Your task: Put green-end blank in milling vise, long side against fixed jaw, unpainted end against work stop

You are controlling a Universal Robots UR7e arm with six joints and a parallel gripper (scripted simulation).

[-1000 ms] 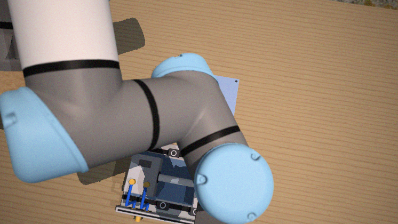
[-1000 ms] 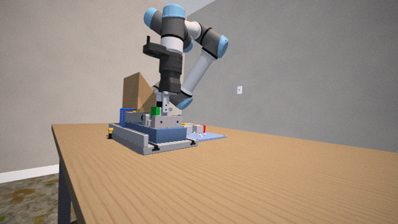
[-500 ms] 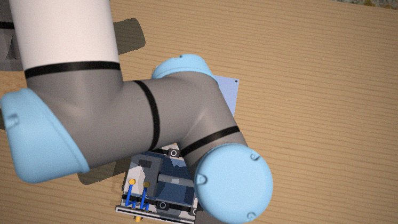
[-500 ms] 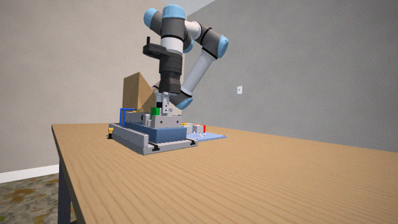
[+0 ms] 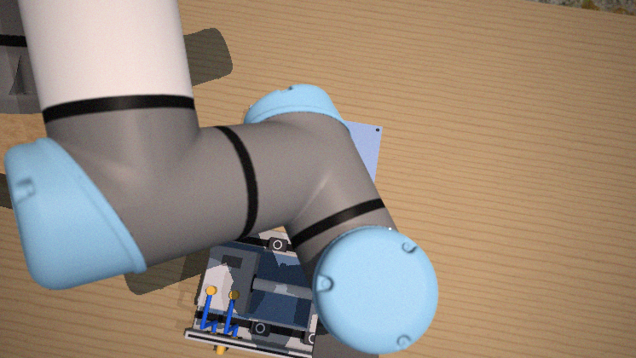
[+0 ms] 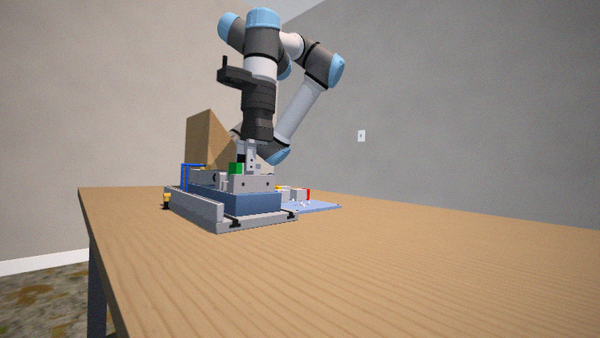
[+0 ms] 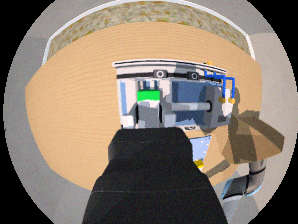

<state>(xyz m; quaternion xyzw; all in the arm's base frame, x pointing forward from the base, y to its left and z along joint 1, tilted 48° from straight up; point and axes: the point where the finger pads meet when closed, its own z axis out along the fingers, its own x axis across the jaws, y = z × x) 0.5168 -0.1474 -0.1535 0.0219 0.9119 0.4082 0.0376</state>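
Right now the green-ended blank is 20 mm below my hand. Round my hand: work stop rod: 50 mm to the left, 30 mm below; then fixed jaw: 40 mm below, 30 mm ahead; then hose block: 170 mm behind, 40 mm below, 10 mm to the left.
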